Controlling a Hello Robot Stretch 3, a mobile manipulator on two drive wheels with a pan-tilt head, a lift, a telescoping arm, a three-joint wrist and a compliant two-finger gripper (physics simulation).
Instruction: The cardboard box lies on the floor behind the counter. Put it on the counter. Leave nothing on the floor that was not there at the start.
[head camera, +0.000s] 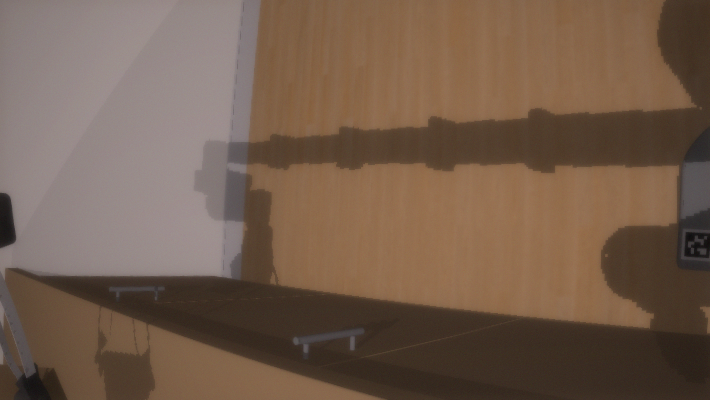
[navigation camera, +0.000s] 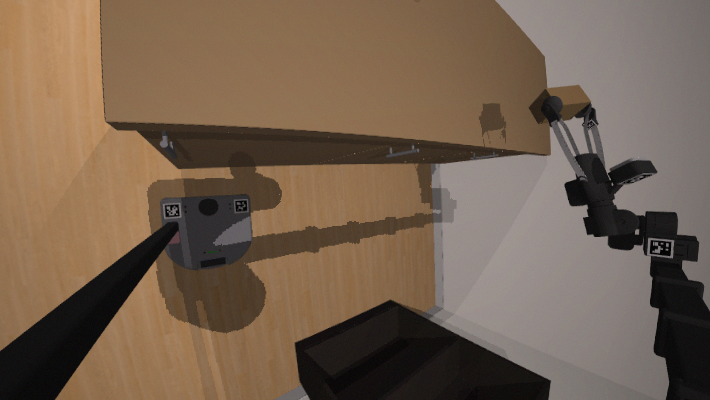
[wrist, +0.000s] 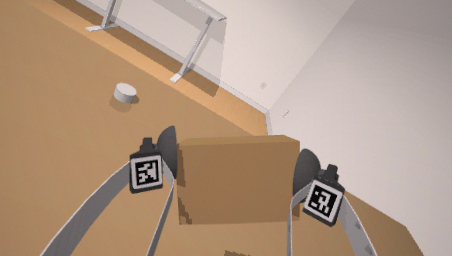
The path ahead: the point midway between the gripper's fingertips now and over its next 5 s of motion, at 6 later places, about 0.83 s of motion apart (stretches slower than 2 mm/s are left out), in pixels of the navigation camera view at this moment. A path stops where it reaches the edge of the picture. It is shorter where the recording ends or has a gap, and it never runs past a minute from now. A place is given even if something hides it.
My gripper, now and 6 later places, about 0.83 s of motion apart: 565, 100; 531, 107; 494, 116; 484, 117; 482, 117; 486, 119; 514, 112
